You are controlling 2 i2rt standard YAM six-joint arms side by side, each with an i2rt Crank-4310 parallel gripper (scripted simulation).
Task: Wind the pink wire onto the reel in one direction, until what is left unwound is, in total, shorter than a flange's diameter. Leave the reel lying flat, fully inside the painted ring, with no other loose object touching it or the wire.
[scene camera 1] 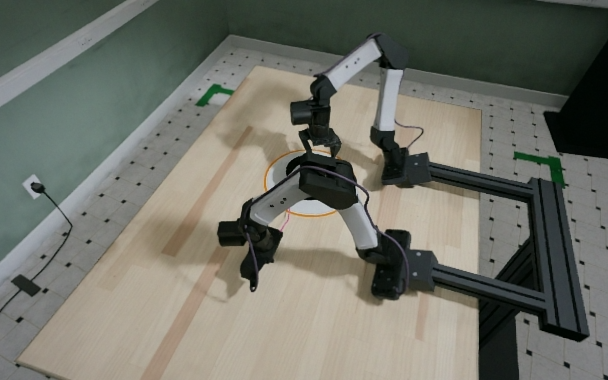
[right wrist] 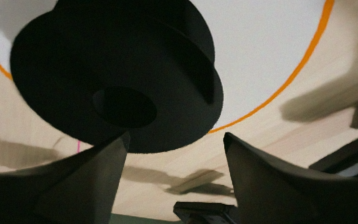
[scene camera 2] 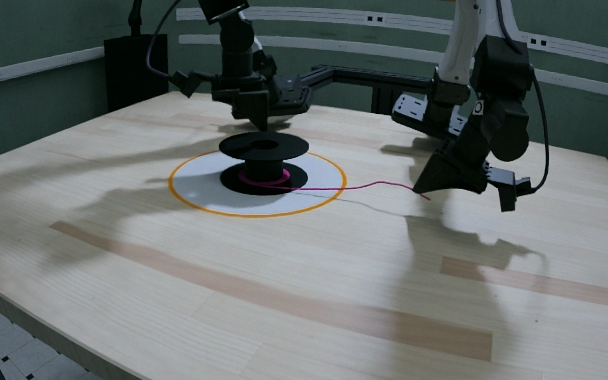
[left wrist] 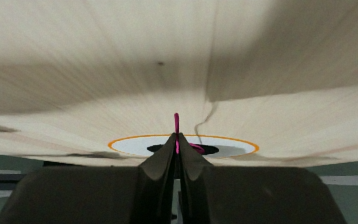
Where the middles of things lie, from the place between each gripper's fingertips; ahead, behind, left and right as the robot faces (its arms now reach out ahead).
The black reel [scene camera 2: 263,164] is 40 mm ahead of my right hand [scene camera 2: 261,125], 20 mm to the left of it and 60 mm below it.
The black reel lies 29 cm to the right of my left hand [scene camera 2: 414,192], 5 cm behind it and 1 cm below it.
